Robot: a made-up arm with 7 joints.
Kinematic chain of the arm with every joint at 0, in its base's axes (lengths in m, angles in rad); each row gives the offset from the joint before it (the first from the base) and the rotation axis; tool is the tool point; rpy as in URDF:
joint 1: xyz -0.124 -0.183 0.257 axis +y
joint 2: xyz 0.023 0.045 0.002 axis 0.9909 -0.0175 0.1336
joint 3: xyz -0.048 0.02 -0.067 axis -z
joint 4: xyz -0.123 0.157 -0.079 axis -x
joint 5: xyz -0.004 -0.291 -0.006 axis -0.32 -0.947 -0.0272
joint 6: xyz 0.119 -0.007 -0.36 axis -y
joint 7: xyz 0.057 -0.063 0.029 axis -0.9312 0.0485 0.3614
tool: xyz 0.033 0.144 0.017 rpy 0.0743 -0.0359 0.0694
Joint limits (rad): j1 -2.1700..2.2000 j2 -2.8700..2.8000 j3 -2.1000..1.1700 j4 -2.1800..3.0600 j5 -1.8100..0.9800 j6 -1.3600..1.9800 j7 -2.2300..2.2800
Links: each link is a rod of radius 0.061 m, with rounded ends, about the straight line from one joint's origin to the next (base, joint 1, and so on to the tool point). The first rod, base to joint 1, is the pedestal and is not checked.
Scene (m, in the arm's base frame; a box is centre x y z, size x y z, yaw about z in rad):
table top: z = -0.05
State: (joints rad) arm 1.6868 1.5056 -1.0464 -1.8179 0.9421 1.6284 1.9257
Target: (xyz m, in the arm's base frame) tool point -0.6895 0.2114 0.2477
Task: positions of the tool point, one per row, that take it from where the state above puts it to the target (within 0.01 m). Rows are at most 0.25 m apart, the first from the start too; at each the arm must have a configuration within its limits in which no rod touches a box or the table.
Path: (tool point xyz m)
1: 0.0237 0.5253 0.4113
2: -0.1811 0.5421 0.3630
3: -0.3830 0.4912 0.3195
4: -0.5592 0.3769 0.2812
5: -0.6895 0.2114 0.2477

